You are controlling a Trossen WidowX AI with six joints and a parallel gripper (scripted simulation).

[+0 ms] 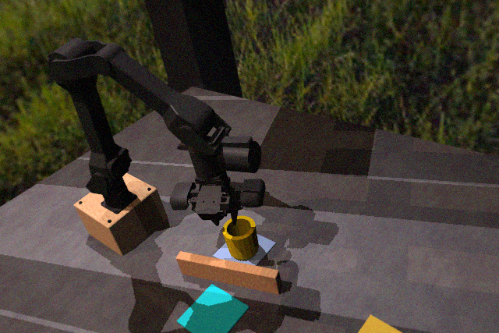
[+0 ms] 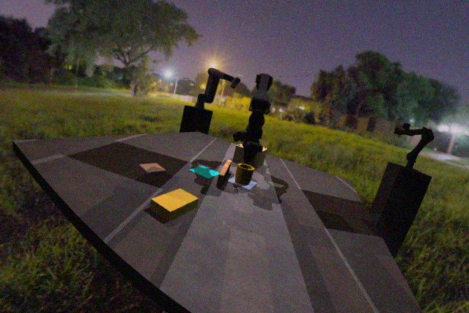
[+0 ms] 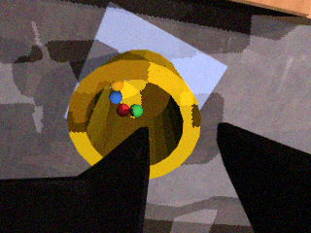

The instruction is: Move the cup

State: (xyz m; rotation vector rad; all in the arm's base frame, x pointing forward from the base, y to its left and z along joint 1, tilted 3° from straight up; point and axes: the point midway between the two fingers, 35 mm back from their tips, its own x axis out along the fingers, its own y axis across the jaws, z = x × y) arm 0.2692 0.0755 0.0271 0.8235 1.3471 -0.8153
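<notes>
My gripper tip is 2 cm short of the cup, 1 cm to the right of it and 5 cm above it. Also, from my gripper tip: cyan pad (7 cm ahead, 14 cm to the right, 9 cm below); light blue pad (2 cm ahead, 1 cm to the left, 9 cm below); wooden bar (4 cm ahead, 6 cm to the right, 7 cm below).
</notes>
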